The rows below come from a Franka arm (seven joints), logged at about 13 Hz.
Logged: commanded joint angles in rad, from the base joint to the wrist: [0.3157 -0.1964 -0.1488 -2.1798 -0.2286 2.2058 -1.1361]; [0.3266 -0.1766 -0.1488 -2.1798 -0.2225 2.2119 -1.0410]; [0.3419 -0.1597 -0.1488 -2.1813 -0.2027 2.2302 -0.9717]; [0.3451 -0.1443 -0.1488 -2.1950 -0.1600 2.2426 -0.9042]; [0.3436 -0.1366 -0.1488 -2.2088 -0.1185 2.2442 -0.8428]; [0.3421 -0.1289 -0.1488 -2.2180 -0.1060 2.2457 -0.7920]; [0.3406 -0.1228 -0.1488 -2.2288 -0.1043 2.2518 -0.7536]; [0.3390 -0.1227 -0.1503 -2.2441 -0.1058 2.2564 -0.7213]
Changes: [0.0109 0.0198 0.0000 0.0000 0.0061 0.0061 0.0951]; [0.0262 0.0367 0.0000 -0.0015 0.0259 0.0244 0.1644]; [0.0294 0.0521 0.0000 -0.0152 0.0686 0.0368 0.2319]; [0.0279 0.0598 0.0000 -0.0290 0.1101 0.0384 0.2933]; [0.0264 0.0675 0.0000 -0.0382 0.1226 0.0399 0.3441]; [0.0249 0.0736 0.0000 -0.0490 0.1243 0.0460 0.3825]; [0.0233 0.0737 -0.0015 -0.0643 0.1228 0.0506 0.4148]
